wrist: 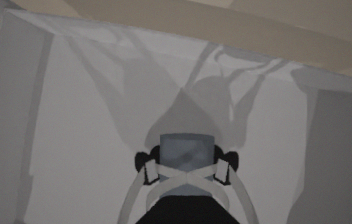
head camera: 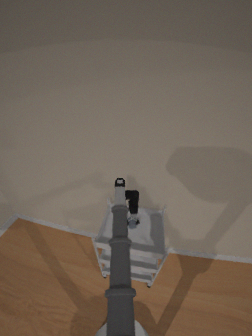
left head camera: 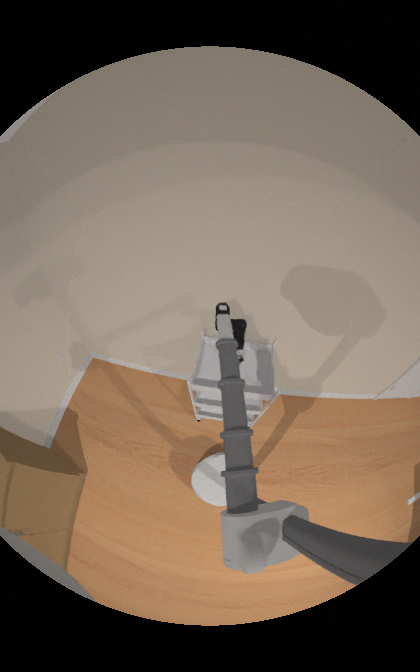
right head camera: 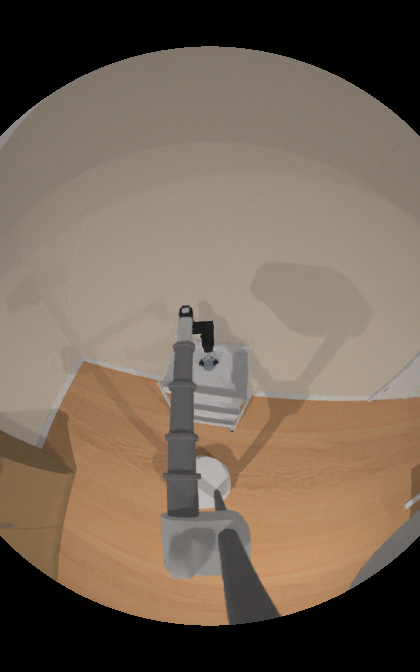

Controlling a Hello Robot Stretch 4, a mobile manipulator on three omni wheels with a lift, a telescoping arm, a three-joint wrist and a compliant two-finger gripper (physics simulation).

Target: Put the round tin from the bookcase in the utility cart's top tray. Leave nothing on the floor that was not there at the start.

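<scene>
The round tin, blue-grey, is between the fingers of my gripper, which is shut on its sides. Gripper and tin are over the white top tray of the utility cart, inside its rim in the wrist view. The tin is low over the tray floor; whether its base touches cannot be told. In the left head view the arm hides most of the tin. The bookcase cannot be made out.
The cart stands against the beige wall, with lower shelves below the top tray. My arm reaches over the cart's left part. A round white object is on the floor before the cart. A brown box-like piece stands at left.
</scene>
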